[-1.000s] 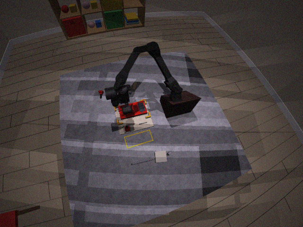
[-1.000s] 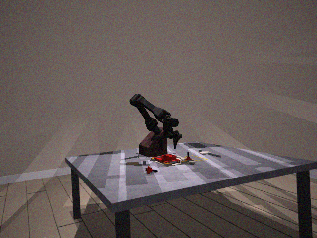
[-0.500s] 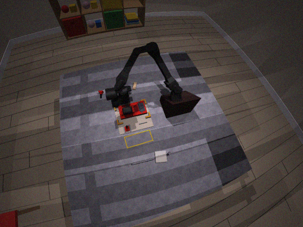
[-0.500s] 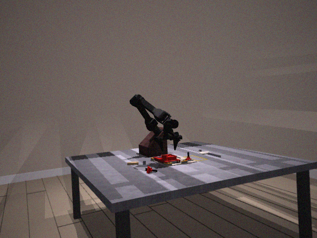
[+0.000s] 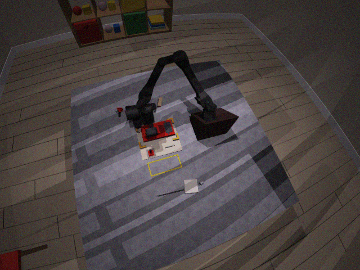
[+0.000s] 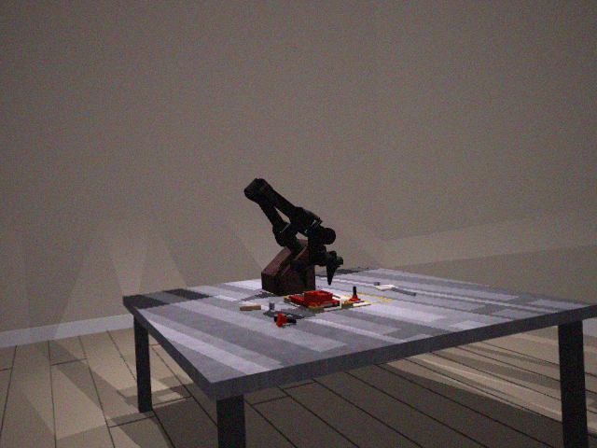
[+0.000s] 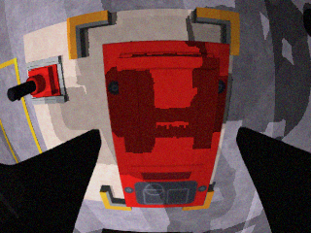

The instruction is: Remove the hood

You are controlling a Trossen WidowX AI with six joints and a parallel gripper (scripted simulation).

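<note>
My gripper tip is 30 mm above the red hood. The rest, counted from my gripper tip: white square tile: 150 mm behind, 380 mm to the left, 70 mm below; then thin rod: 30 mm behind, 380 mm to the left, 60 mm below; then wooden piece: 110 mm behind, 220 mm to the right, 60 mm below.
</note>
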